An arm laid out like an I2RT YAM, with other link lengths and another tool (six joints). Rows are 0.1 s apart.
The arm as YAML. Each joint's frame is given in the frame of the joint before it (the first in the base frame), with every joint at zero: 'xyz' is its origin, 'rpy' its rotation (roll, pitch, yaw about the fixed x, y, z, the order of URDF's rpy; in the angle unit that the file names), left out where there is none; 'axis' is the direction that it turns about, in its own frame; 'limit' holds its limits. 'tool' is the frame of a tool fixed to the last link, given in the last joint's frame.
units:
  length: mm
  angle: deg
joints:
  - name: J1
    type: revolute
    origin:
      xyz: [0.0, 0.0, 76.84]
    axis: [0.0, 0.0, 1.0]
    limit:
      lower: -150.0
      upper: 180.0
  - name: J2
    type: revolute
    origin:
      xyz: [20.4, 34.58, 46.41]
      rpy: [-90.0, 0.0, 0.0]
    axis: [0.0, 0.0, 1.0]
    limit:
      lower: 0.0
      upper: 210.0
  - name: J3
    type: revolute
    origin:
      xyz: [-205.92, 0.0, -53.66]
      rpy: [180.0, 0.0, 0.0]
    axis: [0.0, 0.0, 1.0]
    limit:
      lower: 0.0
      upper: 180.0
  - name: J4
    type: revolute
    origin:
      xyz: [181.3, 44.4, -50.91]
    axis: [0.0, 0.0, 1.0]
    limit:
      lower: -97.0
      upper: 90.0
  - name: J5
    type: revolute
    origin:
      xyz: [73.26, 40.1, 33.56]
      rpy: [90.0, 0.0, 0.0]
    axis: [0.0, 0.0, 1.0]
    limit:
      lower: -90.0
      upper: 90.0
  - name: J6
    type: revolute
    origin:
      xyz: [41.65, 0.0, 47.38]
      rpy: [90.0, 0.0, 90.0]
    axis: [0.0, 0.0, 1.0]
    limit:
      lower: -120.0
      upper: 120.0
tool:
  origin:
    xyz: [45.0, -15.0, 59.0]
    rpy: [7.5, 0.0, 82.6]
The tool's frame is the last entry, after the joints.
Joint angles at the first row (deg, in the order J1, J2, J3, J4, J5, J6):
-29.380 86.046 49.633 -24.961 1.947 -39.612
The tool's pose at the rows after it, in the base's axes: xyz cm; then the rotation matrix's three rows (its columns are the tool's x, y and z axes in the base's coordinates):
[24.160, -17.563, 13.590], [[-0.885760, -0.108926, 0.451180], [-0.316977, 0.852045, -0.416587], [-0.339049, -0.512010, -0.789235]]
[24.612, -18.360, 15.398], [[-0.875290, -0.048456, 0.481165], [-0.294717, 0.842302, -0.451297], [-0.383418, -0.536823, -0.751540]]
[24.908, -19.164, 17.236], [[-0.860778, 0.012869, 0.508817], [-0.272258, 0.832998, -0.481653], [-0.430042, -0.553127, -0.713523]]
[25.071, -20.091, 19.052], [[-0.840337, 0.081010, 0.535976], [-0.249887, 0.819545, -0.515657], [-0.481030, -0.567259, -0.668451]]
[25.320, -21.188, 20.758], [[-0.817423, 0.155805, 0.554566], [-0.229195, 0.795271, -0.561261], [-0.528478, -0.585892, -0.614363]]
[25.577, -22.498, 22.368], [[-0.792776, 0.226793, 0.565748], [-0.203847, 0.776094, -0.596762], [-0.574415, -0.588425, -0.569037]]
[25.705, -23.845, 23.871], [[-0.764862, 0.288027, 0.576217], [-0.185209, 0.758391, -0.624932], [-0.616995, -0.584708, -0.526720]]
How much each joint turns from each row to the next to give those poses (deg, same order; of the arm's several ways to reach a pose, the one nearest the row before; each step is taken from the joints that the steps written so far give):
-0.404 -0.956 2.028 0.152 0.736 1.297
-0.563 -0.652 2.886 -0.021 0.379 1.483
-0.818 -0.615 2.984 -0.206 0.013 1.435
-1.133 -0.490 2.598 0.698 -0.086 1.411
-0.992 0.344 2.456 2.033 0.763 1.473
-1.428 1.324 3.594 1.156 0.075 1.564
-1.747 1.423 3.579 0.981 -0.571 1.156

